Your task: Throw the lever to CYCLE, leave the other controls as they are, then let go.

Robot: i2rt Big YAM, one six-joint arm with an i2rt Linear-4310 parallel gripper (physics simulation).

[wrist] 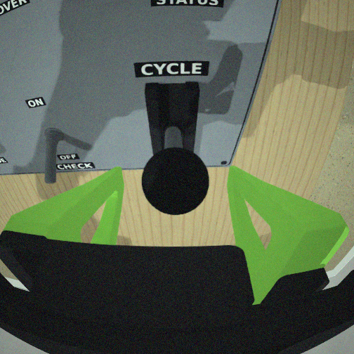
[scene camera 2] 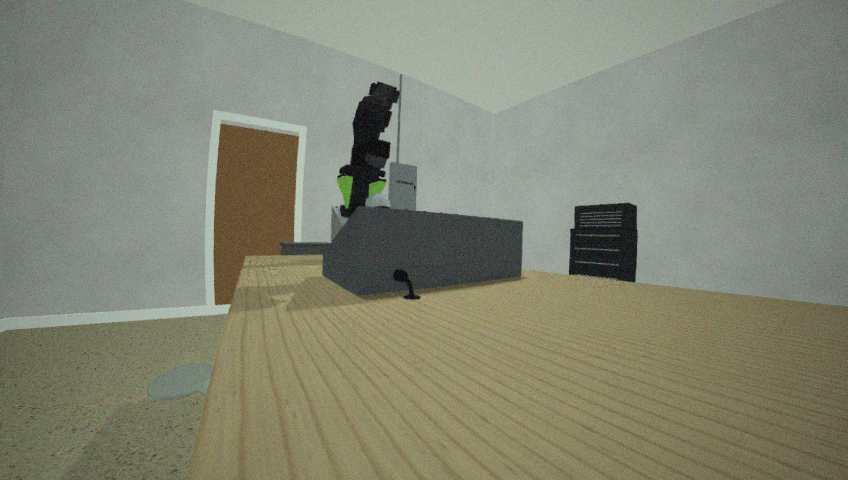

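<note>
The lever labelled CYCLE has a round black knob [wrist: 175, 181] on a black bracket [wrist: 172, 102] in the wrist view. The knob is toward the near edge of the grey control panel [wrist: 120, 135]. The CYCLE label [wrist: 171, 69] is just above the bracket. My gripper [wrist: 175, 175] [scene camera 2: 361, 193] is open, with a green finger on each side of the knob and a gap on both sides. In the scene view, the grey panel box [scene camera 2: 434, 246] hides much of the lever.
A small toggle [wrist: 51, 157] stands left of the lever, near the OFF and CHECK labels. The box stands on a wooden table [scene camera 2: 476, 380]. A small black stalk with a round head [scene camera 2: 410, 288] stands beside the box. A black tool chest [scene camera 2: 602, 243] is farther back.
</note>
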